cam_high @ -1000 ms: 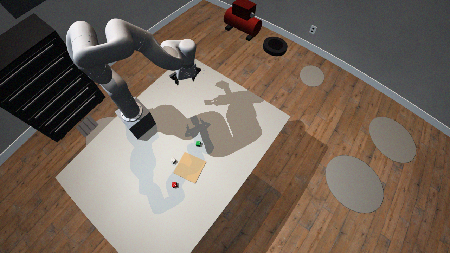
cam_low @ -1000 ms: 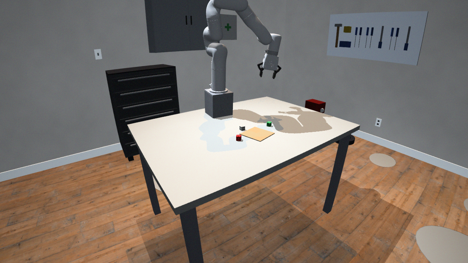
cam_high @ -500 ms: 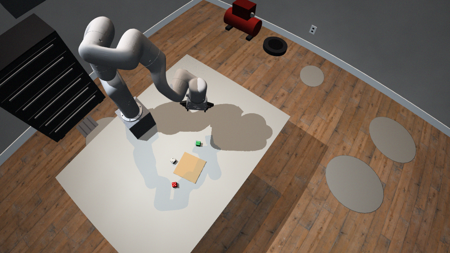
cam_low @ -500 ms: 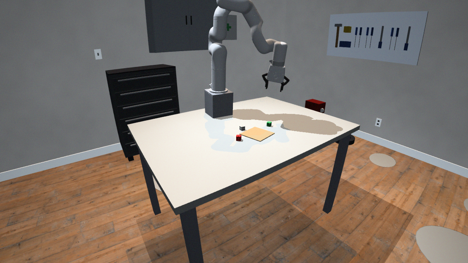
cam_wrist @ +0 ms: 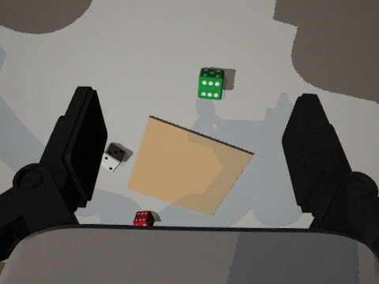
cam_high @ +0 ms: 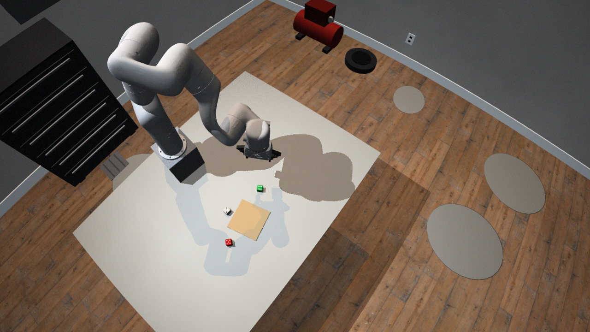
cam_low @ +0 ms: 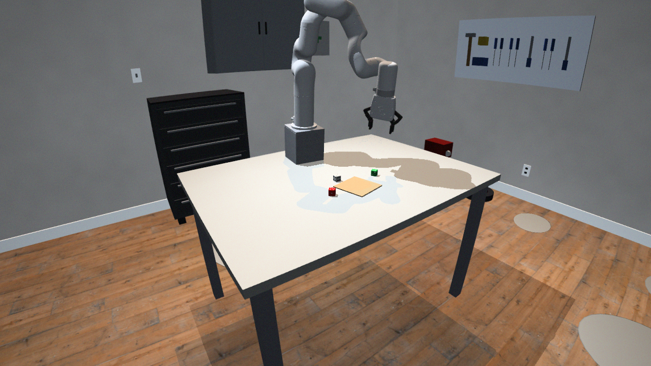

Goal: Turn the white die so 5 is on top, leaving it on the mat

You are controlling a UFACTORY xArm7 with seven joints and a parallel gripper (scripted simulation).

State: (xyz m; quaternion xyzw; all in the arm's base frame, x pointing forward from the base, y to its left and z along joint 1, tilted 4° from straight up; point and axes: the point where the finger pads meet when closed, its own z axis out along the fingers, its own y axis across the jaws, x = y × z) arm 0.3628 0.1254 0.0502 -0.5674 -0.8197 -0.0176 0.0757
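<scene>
My gripper is now 3 cm short of the red die, 33 cm to the left of it and 18 cm above it. The rest, counted from my hand: white die: 5 cm behind, 22 cm to the right, 18 cm below; then green die: 2 cm ahead, 6 cm to the right, 18 cm below; then tan mat: 5 cm ahead, 21 cm to the right, 19 cm below.
</scene>
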